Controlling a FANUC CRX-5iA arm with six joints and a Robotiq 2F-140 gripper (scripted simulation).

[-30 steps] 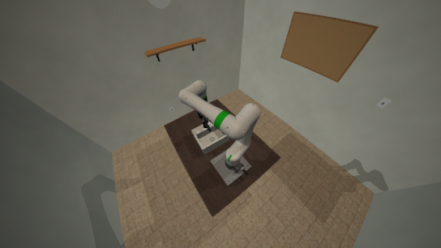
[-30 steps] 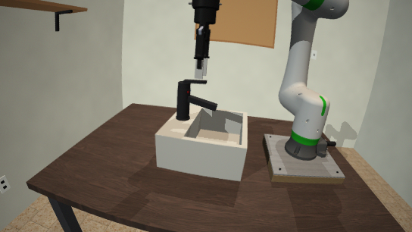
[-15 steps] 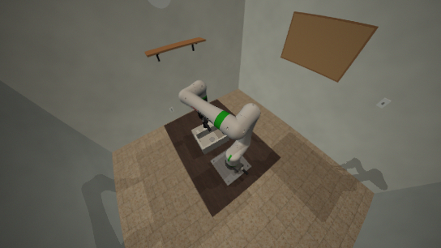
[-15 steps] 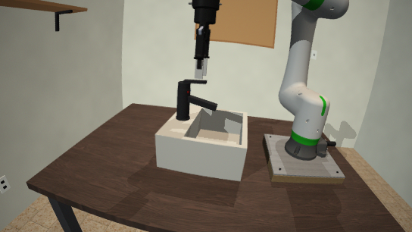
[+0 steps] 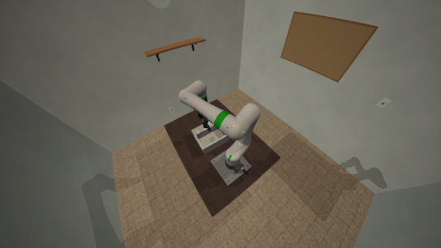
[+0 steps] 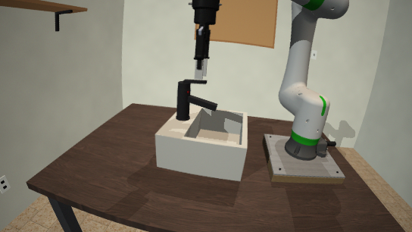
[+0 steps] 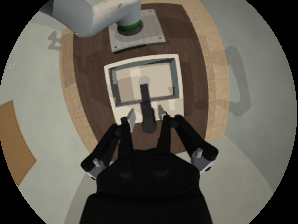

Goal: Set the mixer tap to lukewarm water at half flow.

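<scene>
The lever lies 50 mm below my hand and 20 mm ahead of it. Round my hand: black mixer tap: 90 mm below, 40 mm ahead, 10 mm to the right; then white sink basin: 280 mm below, 60 mm behind, 10 mm to the left.
</scene>
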